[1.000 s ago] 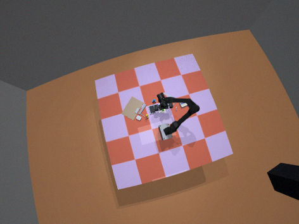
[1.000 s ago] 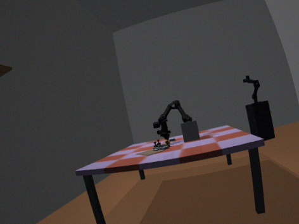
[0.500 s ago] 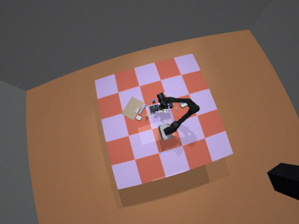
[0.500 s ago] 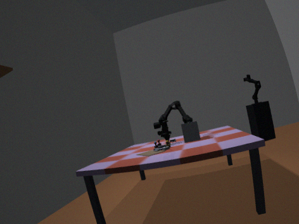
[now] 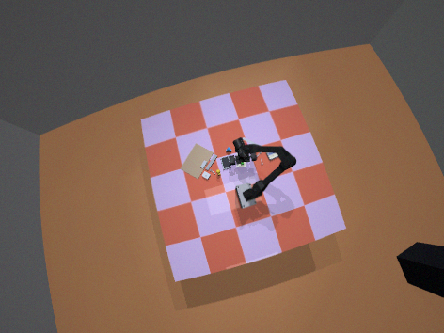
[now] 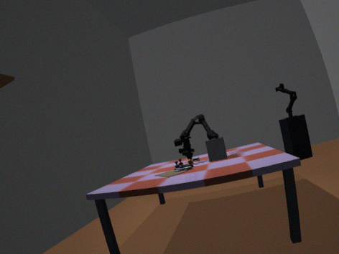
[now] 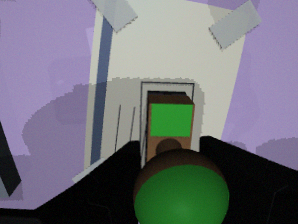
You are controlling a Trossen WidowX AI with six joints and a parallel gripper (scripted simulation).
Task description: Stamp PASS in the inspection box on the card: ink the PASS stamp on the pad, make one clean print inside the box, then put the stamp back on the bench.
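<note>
Right now my gripper tip is 30 mm above the cream card and 10 mm short of it. Also, from my gripper tip: dark ink pad (110 mm to the left, 40 mm ahead, 20 mm below); green-topped stamp (right at my gripper tip); blue-topped stamp (120 mm ahead, 50 mm to the left).
</note>
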